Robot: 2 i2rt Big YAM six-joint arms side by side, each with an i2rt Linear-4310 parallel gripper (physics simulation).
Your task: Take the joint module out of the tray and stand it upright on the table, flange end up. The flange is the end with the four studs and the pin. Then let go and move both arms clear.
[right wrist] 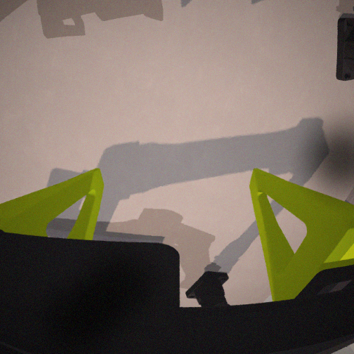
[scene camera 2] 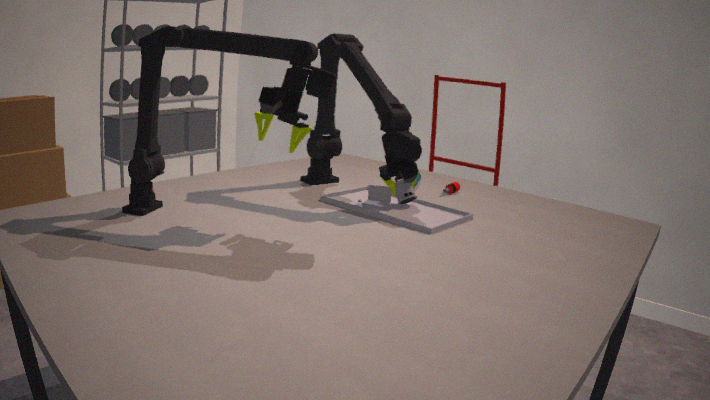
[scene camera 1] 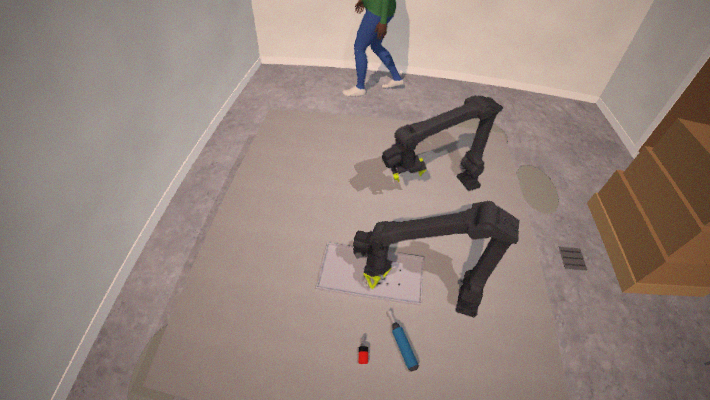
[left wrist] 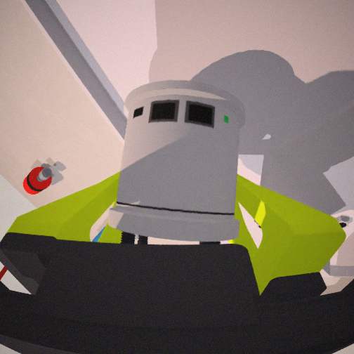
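Seen in the pictures: left gripper, fingertip midpoint: [scene camera 2: 403, 193] [scene camera 1: 375, 284]; right gripper, fingertip midpoint: [scene camera 2: 275, 146] [scene camera 1: 409, 178]; left arm's base, link origin: [scene camera 2: 319, 181] [scene camera 1: 467, 301]; right arm's base, link origin: [scene camera 2: 142, 209] [scene camera 1: 468, 181].
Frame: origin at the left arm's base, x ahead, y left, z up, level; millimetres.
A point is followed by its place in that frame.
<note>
The white-grey joint module [scene camera 2: 406, 192] {x 421, y 42, z 52 mm} [left wrist: 180, 160] is clamped between the fingers of my left gripper [scene camera 1: 372, 285] {x 376, y 70, z 36 mm} [scene camera 2: 401, 188] {x 376, y 70, z 36 mm} [left wrist: 175, 177]. It is close to upright and slightly tilted, low over the tray [scene camera 1: 335, 275] {x 547, y 75, z 4 mm} [scene camera 2: 452, 223] {x 618, y 47, z 9 mm} [left wrist: 82, 65]; contact with the tray cannot be told. In the left wrist view, dark studs at its flange end point towards the palm, and the end with two dark ports faces away, downwards. In scene camera 1 the gripper mostly hides the module. My right gripper [scene camera 1: 409, 174] {x 384, y -377, z 206 mm} [scene camera 2: 276, 145] {x 384, y -377, z 206 mm} [right wrist: 176, 176] is wide open and empty, high above the table.
A grey upright piece [scene camera 2: 379, 195] {x 352, y -5, z 31 mm} stands in the tray, with small dark parts [scene camera 1: 399, 284] {x 289, y 24, z 10 mm} on its floor. A blue-handled tool [scene camera 1: 405, 347] {x 197, y 274, z 42 mm} and a red-and-black tool [scene camera 1: 363, 355] {x 328, y 350, z 34 mm} [scene camera 2: 453, 188] {x 353, y 324, z 22 mm} [left wrist: 37, 180] lie beside the tray. A person [scene camera 1: 372, 45] is beyond the table.
</note>
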